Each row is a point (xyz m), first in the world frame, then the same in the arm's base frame.
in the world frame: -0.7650 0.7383 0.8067
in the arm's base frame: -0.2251 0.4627 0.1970
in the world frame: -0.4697 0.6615 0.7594
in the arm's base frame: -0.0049 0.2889 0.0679
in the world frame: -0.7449 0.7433 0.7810
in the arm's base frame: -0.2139 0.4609 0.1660
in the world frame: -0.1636 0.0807 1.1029
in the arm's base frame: 0.1815 -0.3694 0.3522
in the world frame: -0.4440 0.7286 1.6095
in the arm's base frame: 0.3148 0.3244 0.8581
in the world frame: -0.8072 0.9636 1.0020
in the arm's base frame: -0.1237 0.6843 0.3739
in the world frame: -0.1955 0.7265 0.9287
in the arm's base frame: 0.3142 0.2507 0.1371
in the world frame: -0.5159 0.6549 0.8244
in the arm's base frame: -0.0270 0.2974 0.1443
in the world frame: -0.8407 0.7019 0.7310
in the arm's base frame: -0.3287 0.4566 0.1522
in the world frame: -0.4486 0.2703 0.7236
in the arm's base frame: -0.1293 -0.0843 0.0639
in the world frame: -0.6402 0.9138 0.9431
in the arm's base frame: -0.0117 0.5807 0.2711
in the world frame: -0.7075 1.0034 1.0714
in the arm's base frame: 0.0003 0.6853 0.4050
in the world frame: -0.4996 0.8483 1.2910
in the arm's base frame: 0.2030 0.4628 0.5628
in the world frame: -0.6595 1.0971 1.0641
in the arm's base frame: 0.0719 0.7566 0.3745
